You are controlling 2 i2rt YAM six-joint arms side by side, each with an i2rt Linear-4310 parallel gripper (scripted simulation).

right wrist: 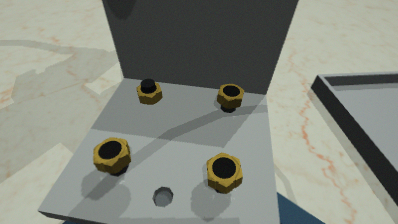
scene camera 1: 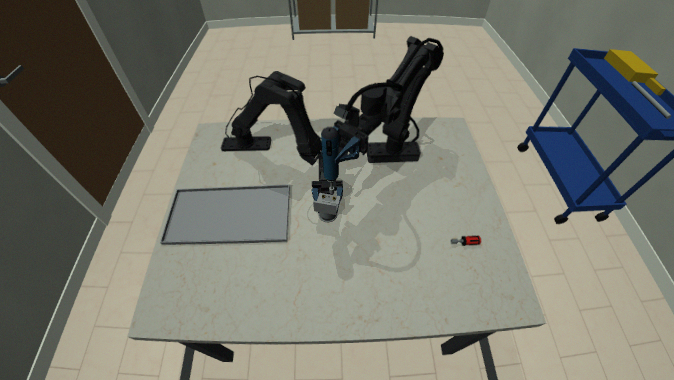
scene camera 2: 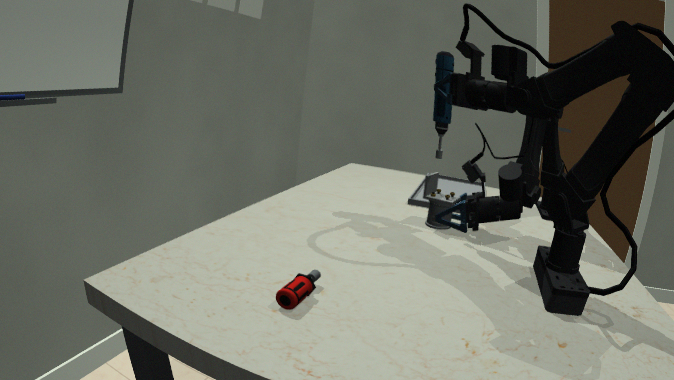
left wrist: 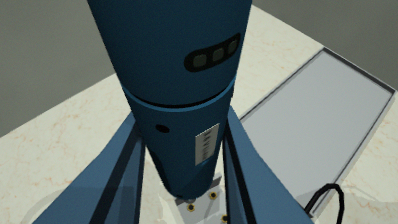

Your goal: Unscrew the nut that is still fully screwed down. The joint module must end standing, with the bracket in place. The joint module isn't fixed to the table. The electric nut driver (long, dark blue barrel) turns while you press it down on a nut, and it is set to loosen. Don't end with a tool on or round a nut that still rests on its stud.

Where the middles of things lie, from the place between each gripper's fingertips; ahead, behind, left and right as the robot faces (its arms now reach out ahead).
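The grey bracket (right wrist: 190, 56) is 5 cm above my right hand (scene camera 2: 436, 214). Counted from that same right hand, the red-handled hand driver (scene camera 2: 288, 297) is 1 cm below, 7 cm ahead and 45 cm to the left, while the shallow grey tray (scene camera 1: 244, 214) is 2 cm below, 4 cm ahead and 34 cm to the right. Going by its middle, the red-handled hand driver is nearer to my right hand than to my left gripper.
My left gripper (scene camera 2: 441, 88) is 23 cm above the grey bracket, 2 cm past it and 2 cm to the left of it. From my left hand, you'd find the shallow grey tray 30 cm below, 2 cm ahead and 36 cm to the right, and the red-handled hand driver 29 cm below, 5 cm ahead and 44 cm to the left.
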